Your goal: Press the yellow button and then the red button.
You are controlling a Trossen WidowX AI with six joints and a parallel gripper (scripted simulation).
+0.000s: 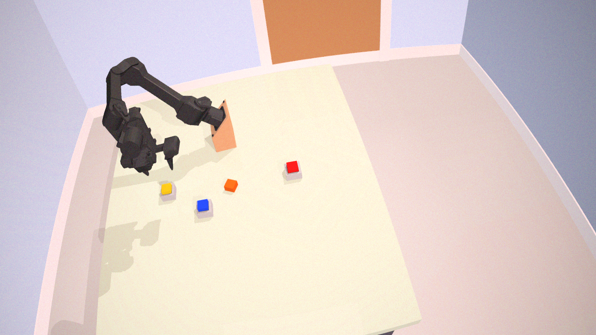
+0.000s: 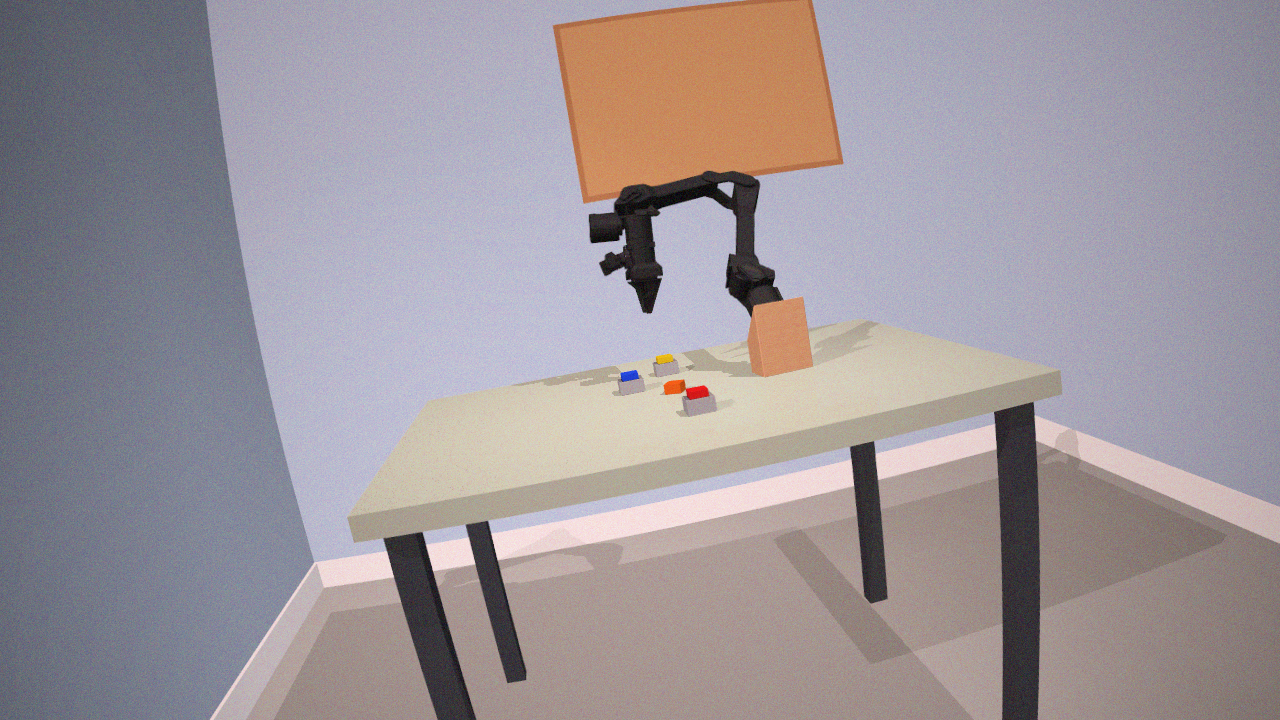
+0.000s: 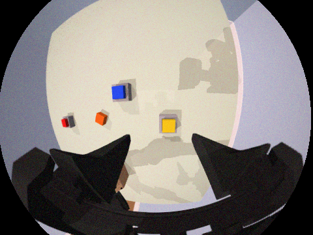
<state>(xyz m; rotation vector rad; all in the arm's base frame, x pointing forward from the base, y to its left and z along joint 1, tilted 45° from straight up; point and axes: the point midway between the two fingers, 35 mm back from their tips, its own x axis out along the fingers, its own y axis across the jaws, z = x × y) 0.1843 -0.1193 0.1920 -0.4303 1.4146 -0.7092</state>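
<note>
The yellow button lies 100 mm below my gripper tip, 20 mm behind it and 10 mm to the right of it. From my gripper tip the other things lie so: orange block: 190 mm to the left, 130 mm below, 30 mm ahead; red button: 390 mm to the left, 100 mm below, 50 mm ahead; blue button: 100 mm below, 90 mm to the left, 80 mm ahead.
</note>
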